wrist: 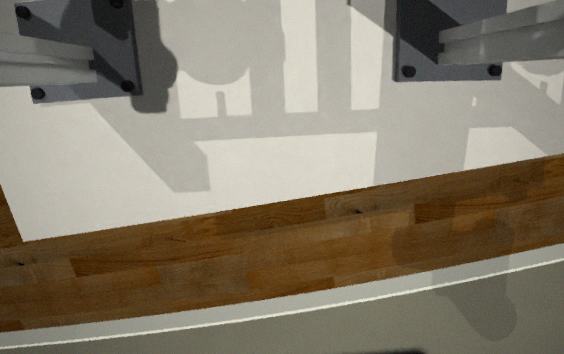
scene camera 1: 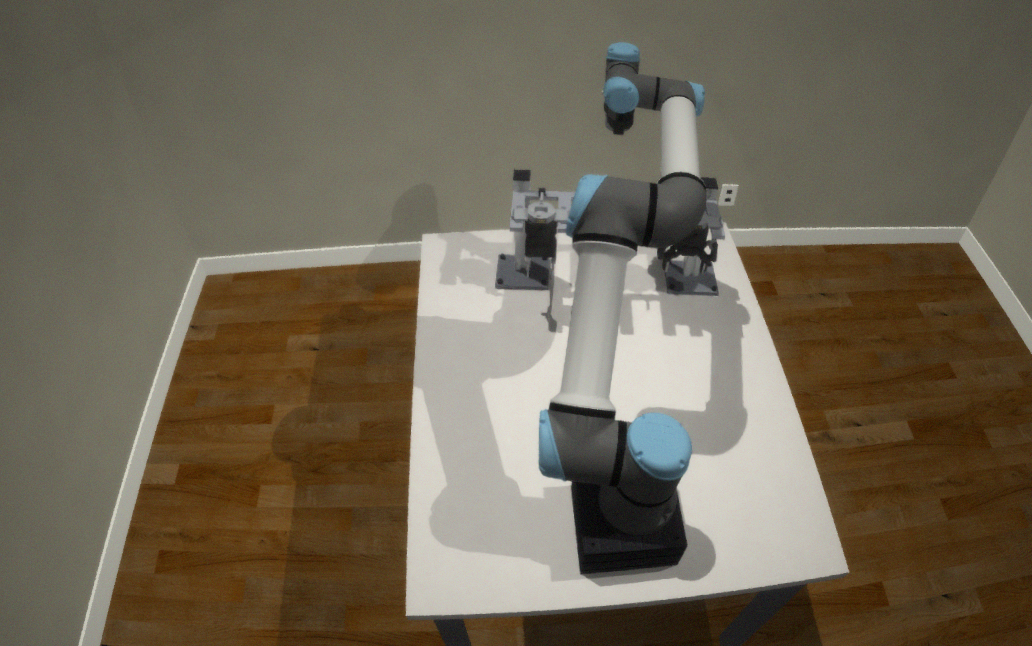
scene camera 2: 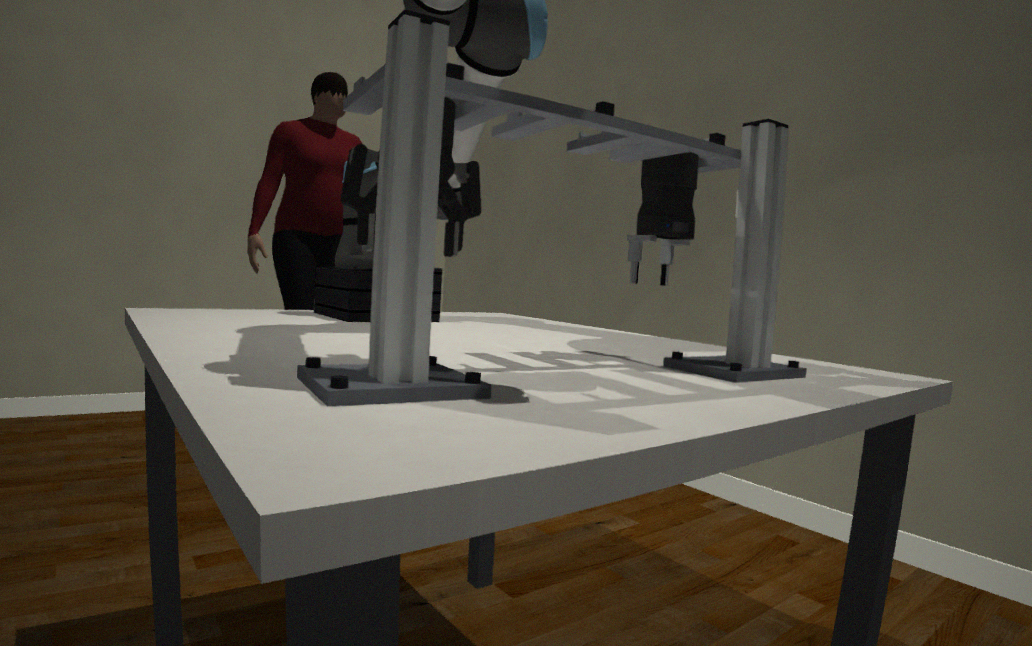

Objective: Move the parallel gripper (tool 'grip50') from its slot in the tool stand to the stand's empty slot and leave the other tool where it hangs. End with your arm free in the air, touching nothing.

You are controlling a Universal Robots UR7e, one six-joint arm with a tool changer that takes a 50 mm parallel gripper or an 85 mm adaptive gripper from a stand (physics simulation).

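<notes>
The parallel gripper, a black body with two pale fingers, hangs upright in the tool stand's end slot; in scene camera 2 this gripper is at the right, its fingers apart with nothing between them. The adaptive gripper hangs at the stand's other end, partly behind a post, its fingers spread. The empty slot's fork shows between them in scene camera 2. The arm's bare tool end carries no gripper and is up in the air, apart from the stand; it is outside scene camera 2.
The stand's rail runs between two posts. Its bolted base plates sit on the white table. A person in a red top stands beyond the table. The arm's elbow hangs over the stand.
</notes>
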